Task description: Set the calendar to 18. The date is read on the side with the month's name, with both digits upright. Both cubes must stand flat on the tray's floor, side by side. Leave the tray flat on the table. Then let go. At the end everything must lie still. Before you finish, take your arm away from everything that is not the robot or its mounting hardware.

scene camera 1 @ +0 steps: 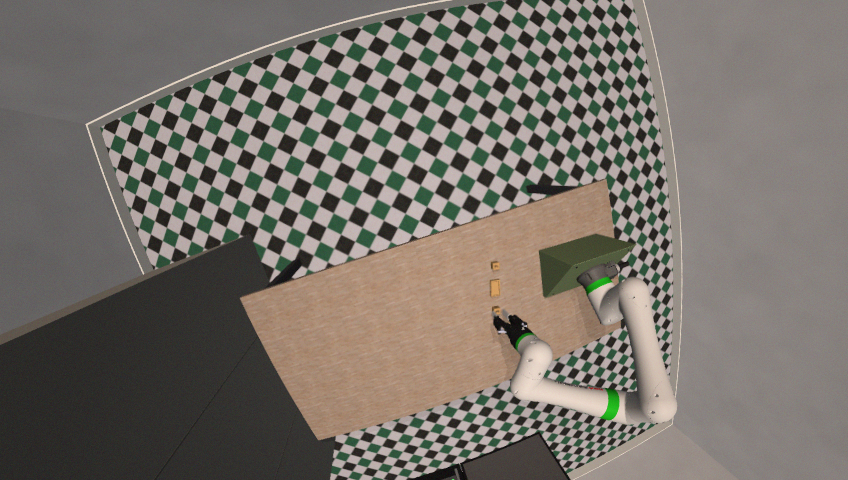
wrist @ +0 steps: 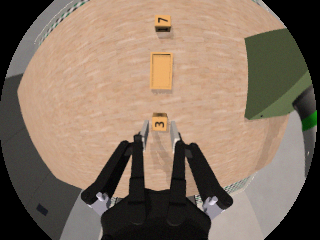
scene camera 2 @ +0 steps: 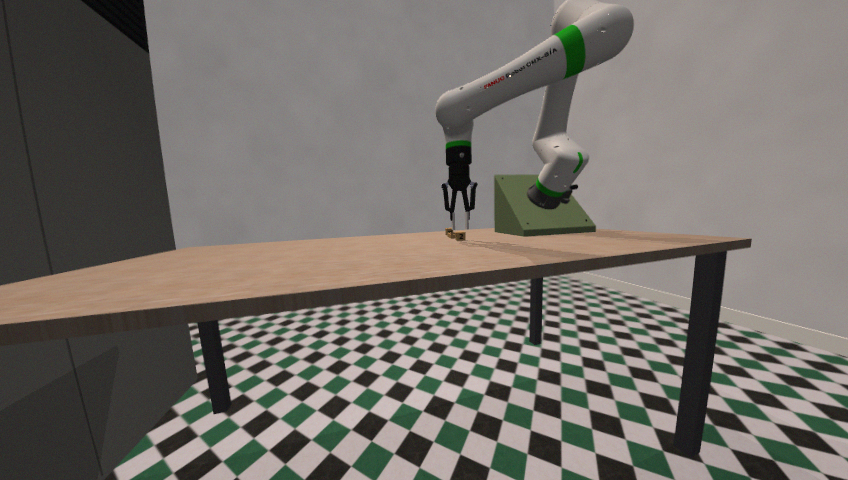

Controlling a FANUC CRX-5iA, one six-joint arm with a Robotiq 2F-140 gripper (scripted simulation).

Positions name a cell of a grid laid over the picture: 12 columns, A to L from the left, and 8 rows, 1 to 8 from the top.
In view: my gripper (scene camera 2: G4) and a tray (wrist: G3).
My gripper also shows in the wrist view (wrist: F5).
